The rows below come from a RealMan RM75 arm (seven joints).
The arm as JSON. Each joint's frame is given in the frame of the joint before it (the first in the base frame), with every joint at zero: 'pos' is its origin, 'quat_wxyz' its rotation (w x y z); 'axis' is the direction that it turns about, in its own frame. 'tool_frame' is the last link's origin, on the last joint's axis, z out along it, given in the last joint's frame.
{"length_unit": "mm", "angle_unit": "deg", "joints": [
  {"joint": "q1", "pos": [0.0, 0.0, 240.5], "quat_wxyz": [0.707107, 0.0, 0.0, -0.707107], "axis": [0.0, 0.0, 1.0]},
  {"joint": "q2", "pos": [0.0, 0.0, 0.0], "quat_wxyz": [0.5, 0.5, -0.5, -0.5], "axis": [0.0, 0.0, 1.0]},
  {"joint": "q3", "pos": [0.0, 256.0, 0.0], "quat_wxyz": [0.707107, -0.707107, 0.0, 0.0], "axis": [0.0, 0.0, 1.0]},
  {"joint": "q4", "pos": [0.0, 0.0, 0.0], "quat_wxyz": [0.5, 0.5, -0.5, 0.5], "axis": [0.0, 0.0, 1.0]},
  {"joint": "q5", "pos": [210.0, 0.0, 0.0], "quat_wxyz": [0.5, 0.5, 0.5, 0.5], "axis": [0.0, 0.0, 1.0]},
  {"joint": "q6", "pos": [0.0, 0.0, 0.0], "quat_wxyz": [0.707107, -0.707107, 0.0, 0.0], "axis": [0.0, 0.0, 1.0]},
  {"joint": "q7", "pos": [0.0, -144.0, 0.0], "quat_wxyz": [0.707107, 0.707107, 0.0, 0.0], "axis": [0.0, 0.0, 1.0]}
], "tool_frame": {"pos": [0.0, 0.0, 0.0], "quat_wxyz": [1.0, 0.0, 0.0, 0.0]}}
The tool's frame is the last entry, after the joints.
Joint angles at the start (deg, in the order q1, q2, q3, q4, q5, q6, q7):
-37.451, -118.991, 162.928, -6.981, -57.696, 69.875, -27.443
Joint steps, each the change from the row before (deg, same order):
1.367, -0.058, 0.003, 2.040, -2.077, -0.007, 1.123
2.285, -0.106, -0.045, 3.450, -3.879, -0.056, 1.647
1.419, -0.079, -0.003, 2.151, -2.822, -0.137, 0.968
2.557, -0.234, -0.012, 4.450, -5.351, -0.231, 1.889
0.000, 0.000, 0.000, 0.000, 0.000, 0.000, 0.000
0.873, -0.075, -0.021, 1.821, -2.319, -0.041, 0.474
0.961, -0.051, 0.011, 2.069, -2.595, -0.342, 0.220
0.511, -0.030, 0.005, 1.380, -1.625, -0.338, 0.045
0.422, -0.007, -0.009, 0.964, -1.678, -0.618, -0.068
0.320, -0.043, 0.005, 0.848, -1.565, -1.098, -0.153
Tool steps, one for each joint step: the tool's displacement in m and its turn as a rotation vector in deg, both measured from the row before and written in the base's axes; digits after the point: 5 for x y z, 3 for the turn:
-0.00319, -0.00613, -0.00328, 0.972, -1.892, 1.266
-0.00558, -0.01007, -0.00451, 1.902, -3.550, 2.641
-0.00402, -0.00609, -0.00211, 1.419, -2.370, 2.075
-0.00562, -0.01178, -0.00573, 2.496, -4.744, 4.024
0.00000, 0.00000, 0.00000, 0.000, 0.000, 0.000
-0.00156, -0.00397, -0.00182, 1.060, -2.247, 1.700
-0.00240, -0.00443, -0.00244, 0.912, -2.701, 2.229
-0.00099, -0.00239, -0.00202, 0.435, -1.825, 1.429
-0.00268, -0.00175, -0.00098, 0.410, -1.506, 1.734
-0.00309, -0.00140, -0.00203, 0.003, -1.388, 1.959

